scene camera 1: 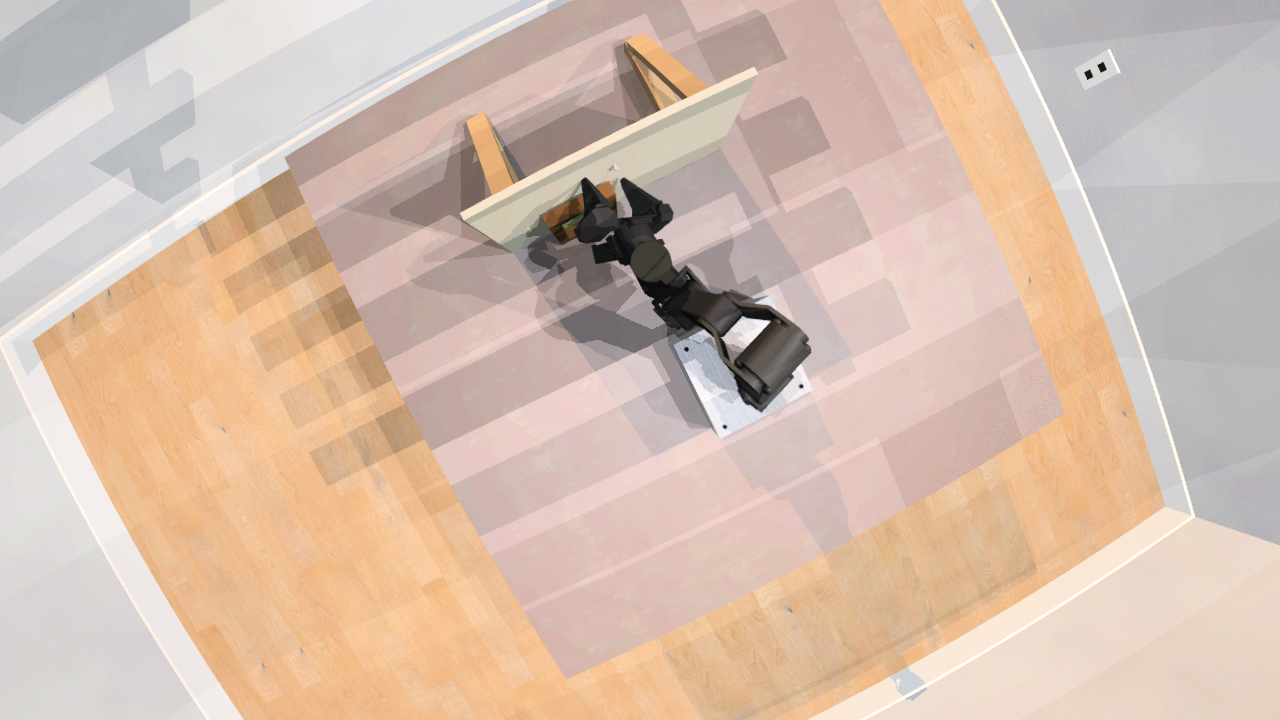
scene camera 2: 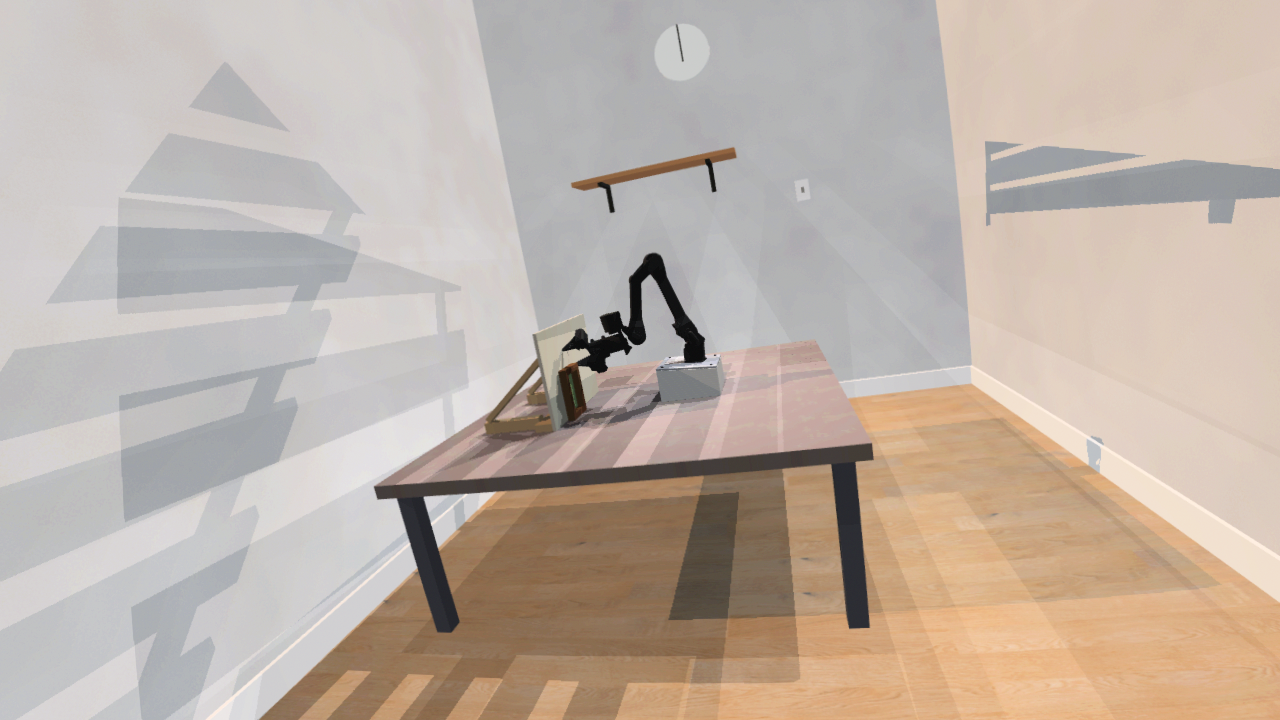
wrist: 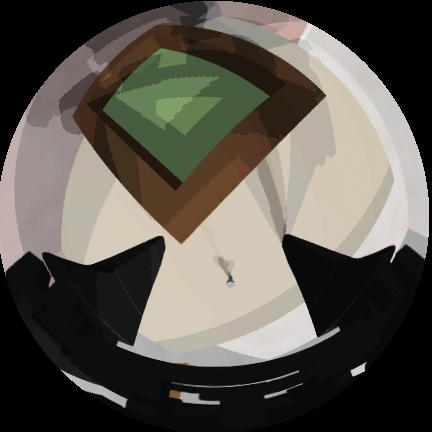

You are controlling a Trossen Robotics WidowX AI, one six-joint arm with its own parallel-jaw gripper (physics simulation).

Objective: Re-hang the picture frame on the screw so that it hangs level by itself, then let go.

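Frame: origin at the arm's base, x right, y ahead, z up, level; metres.
Seen in the pictures: gripper, fingertip midpoint: (scene camera 1: 603, 178) (scene camera 2: 568, 357) (wrist: 225, 241); arm's base at its link origin: (scene camera 2: 695, 360).
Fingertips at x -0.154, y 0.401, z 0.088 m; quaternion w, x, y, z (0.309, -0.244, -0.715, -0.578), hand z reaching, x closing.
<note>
Offsets run from my fingertips to a thing's top centre. Level surfaces: height alone.
The picture frame @[dx -0.052, dy -0.019, dz -0.023 m] (scene camera 1: 561, 218) (scene camera 2: 572, 392) (wrist: 215, 197), brown with a green picture, is at the lower front of the cream board (scene camera 1: 684, 134) (scene camera 2: 548, 344) (wrist: 350, 125). The small screw @[dx +0.022, dy +0.004, dz +0.031 m] (scene camera 1: 614, 167) (wrist: 230, 283) sticks out of the board, apart from the frame. In the wrist view the screw shows between the fingers, beyond them, and one frame corner points toward the gap between the fingertips. My gripper (scene camera 1: 605, 181) (scene camera 2: 572, 355) (wrist: 225, 241) is open and empty, close in front of the board near the frame's upper part. In scene camera 1 it partly hides the frame.
Wooden braces (scene camera 1: 489, 156) (scene camera 2: 514, 394) support the board from behind on the pinkish table @[dz -0.192 m] (scene camera 1: 572, 573) (scene camera 2: 760, 420). The arm's grey base block (scene camera 1: 707, 385) (scene camera 2: 690, 382) stands on the table in front of the board.
</note>
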